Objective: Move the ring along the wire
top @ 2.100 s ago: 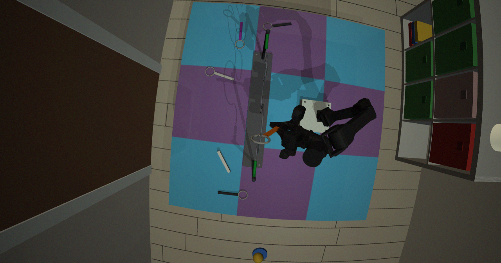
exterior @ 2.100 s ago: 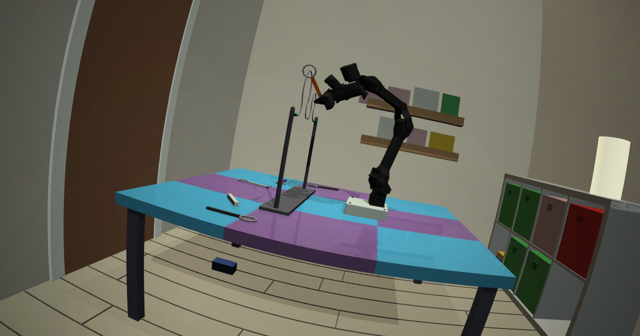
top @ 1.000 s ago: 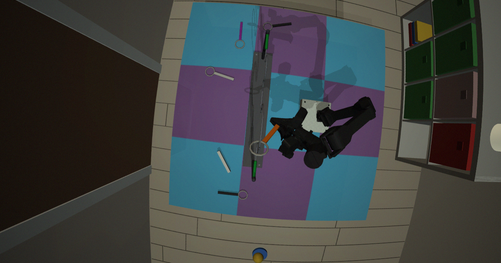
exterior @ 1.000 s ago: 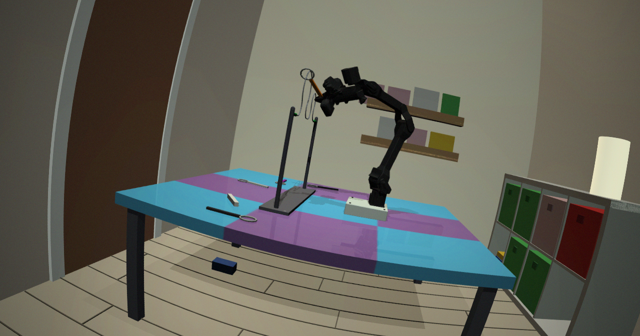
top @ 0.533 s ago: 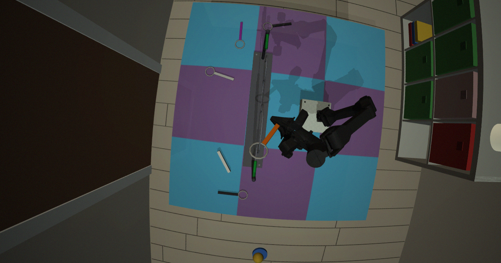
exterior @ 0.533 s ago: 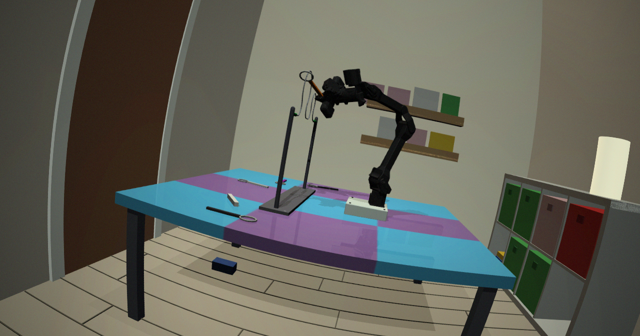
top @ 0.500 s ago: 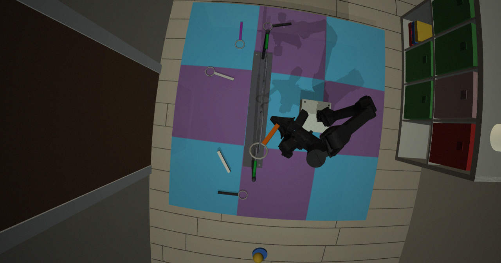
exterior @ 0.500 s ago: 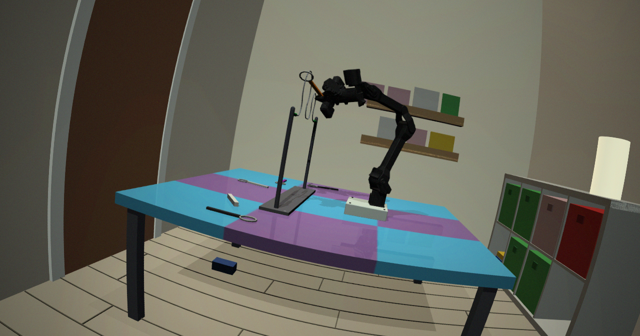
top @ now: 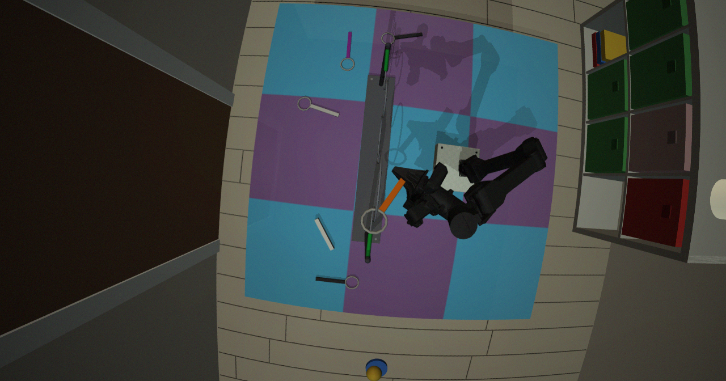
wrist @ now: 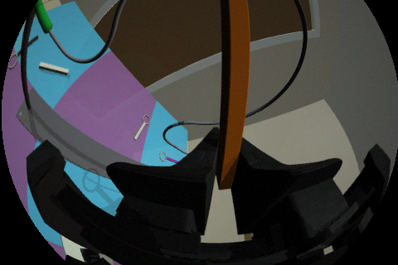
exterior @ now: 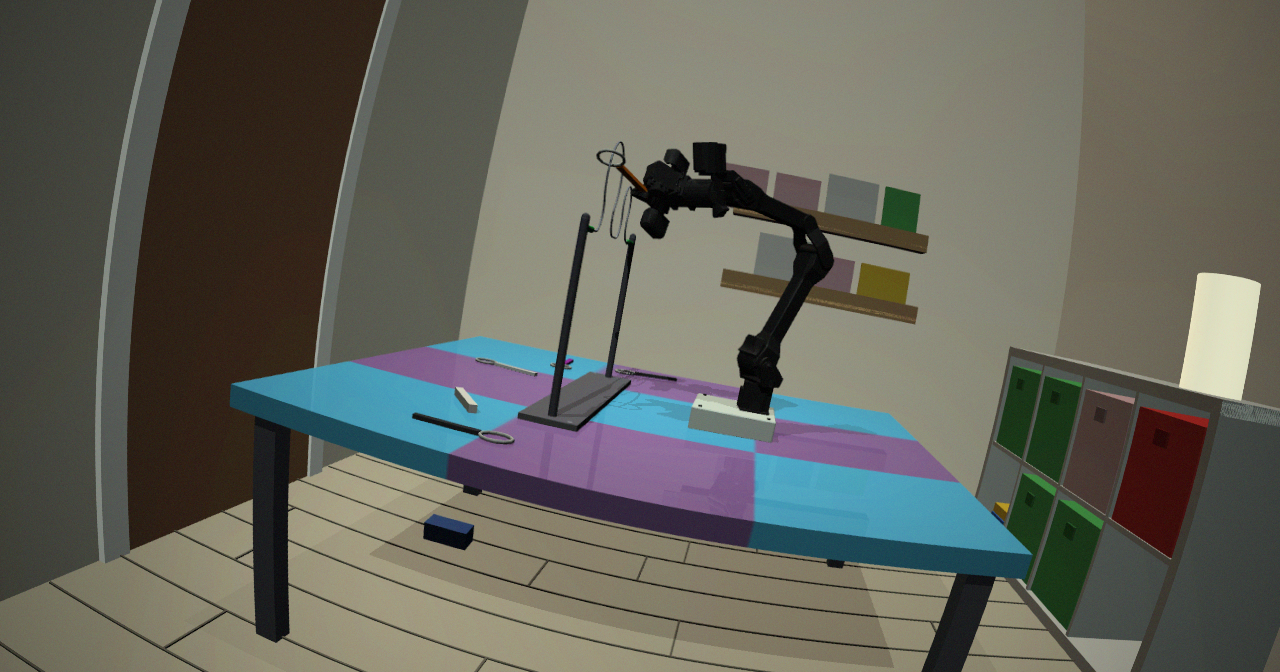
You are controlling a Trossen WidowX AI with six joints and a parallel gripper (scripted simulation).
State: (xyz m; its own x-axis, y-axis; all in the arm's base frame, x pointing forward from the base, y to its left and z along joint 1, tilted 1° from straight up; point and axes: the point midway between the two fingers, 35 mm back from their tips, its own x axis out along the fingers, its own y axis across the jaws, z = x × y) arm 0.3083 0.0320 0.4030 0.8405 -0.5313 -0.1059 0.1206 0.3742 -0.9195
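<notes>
My gripper tip is now 80 mm to the right of the orange-handled ring, 30 mm below it and 20 mm short of it. The rest, counted from my gripper tip: white bar: 440 mm below, 250 mm to the left, 210 mm ahead.
</notes>
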